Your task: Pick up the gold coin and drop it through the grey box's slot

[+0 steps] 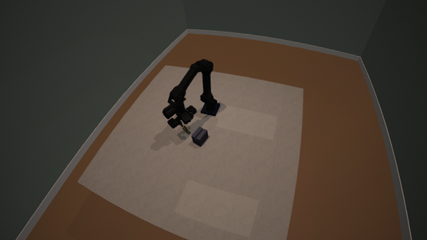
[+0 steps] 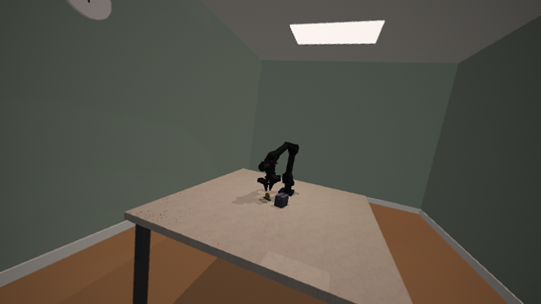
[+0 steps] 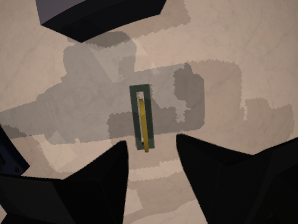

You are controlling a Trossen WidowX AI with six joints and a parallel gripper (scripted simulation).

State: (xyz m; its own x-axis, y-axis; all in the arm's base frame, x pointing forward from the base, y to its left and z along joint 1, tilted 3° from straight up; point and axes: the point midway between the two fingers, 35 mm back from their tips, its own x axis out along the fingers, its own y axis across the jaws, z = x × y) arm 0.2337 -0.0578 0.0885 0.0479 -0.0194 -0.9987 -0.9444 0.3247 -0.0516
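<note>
Right now my gripper tip is 4 cm above the gold coin.
</note>
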